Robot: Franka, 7 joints.
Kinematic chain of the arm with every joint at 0, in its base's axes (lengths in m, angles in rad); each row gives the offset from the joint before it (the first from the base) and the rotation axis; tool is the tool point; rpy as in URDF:
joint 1: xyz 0 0 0.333 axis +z
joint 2: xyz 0 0 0 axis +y
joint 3: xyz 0 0 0.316 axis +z
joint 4: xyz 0.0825 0 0 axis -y
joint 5: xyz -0.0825 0 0.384 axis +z
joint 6: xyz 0 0 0 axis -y
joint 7: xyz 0.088 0 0 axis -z
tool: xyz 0 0 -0.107 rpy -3.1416 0 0
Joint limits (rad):
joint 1: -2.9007..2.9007
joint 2: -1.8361..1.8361
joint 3: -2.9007..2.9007
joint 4: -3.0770..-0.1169
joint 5: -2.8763..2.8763
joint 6: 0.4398..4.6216
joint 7: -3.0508..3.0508
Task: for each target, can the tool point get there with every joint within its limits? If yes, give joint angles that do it. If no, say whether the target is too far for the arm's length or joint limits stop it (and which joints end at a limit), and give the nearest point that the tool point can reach.
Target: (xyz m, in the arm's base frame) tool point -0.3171 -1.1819 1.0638
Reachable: no: too far | nearest point -0.1909 -0.7114 0.7729 | short by 0.567 m
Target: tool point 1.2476 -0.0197 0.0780
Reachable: no: too far | nearest point 0.8404 -0.0133 0.1612 | short by 0.416 m
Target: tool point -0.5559 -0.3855 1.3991
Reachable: no: too far | nearest point -0.3777 -0.2619 1.0574 | short by 0.405 m
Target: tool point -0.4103 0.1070 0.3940
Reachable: yes | joints -1.9114 -0.6736 -1.7182 -2.4369 -1.7484 3.6656 -2.5785
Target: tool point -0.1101 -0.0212 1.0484
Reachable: yes | joints -1.1257 -0.1683 -1.8169 -0.4068 -1.0069 4.1833 0.1805
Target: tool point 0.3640 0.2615 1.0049
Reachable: yes | joints 0.4639 0.5160 0.5360 -0.4311 -0.2717 3.5916 1.6217
